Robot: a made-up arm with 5 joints.
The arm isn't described. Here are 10 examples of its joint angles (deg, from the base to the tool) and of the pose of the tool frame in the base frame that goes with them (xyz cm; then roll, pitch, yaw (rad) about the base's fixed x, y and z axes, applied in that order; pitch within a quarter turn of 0, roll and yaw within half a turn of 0).
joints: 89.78 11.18 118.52 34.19 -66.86
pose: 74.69 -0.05 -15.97 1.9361 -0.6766 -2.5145
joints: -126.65 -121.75 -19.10 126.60 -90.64
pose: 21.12 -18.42 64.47 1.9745 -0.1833 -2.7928
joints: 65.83 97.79 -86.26 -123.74 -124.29
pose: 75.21 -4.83 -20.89 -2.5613 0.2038 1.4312
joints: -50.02 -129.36 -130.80 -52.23 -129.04
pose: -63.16 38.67 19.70 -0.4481 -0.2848 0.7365
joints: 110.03 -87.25 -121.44 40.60 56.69
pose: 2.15 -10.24 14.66 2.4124 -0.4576 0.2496
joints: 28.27 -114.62 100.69 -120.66 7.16
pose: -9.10 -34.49 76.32 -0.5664 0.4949 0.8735
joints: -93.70 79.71 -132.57 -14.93 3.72
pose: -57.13 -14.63 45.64 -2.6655 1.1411 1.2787
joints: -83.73 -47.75 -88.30 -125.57 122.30
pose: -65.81 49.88 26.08 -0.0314 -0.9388 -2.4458
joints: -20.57 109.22 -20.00 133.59 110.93
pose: -37.09 44.18 -35.06 0.3802 0.2606 -1.2211
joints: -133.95 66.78 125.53 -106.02 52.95
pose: 25.85 9.24 -31.59 2.5330 -0.0294 -2.0134
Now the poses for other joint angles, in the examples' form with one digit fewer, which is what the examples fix.
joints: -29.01 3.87 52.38 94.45 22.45
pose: 8.5 89.9 -23.7 1.550 -0.267 -1.120
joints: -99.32 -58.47 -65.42 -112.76 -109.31
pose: -51.0 -27.3 65.6 0.753 0.277 2.504
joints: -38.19 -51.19 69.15 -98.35 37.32
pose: 21.0 -20.3 54.1 0.343 0.670 1.391
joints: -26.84 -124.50 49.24 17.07 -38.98
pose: 32.1 46.0 20.2 -2.235 -0.261 -2.922
